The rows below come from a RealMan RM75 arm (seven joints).
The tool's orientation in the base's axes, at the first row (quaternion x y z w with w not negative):
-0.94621 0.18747 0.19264 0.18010
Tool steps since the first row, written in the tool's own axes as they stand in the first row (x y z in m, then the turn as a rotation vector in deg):
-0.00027 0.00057 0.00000 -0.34 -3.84 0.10
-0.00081 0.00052 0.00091 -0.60 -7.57 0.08
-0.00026 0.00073 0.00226 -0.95 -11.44 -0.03
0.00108 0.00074 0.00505 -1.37 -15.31 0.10
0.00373 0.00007 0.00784 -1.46 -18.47 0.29
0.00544 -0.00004 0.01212 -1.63 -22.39 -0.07
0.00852 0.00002 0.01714 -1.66 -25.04 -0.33
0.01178 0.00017 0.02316 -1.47 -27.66 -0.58
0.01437 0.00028 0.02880 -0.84 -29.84 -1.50
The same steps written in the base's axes. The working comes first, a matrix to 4 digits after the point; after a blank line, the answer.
The tool's axes in the first row as the columns of a matrix, in the base's axes (used below as rounded here):
0.8555 -0.4242 -0.2970
-0.2854 -0.8648 0.4131
-0.4321 -0.2686 -0.8609

-0.00047 -0.00042 -0.00004 1.31 3.46 1.09
-0.00118 0.00016 -0.00057 2.67 6.75 2.22
-0.00120 0.00038 -0.00203 4.05 10.15 3.51
-0.00089 0.00114 -0.00501 5.29 13.67 4.62
0.00083 0.00211 -0.00838 6.50 16.51 5.34
0.00107 0.00349 -0.01277 8.12 19.80 6.78
0.00219 0.00463 -0.01844 9.30 21.99 7.73
0.00313 0.00606 -0.02507 10.65 24.10 8.56
0.00362 0.00755 -0.03108 12.39 25.43 9.67

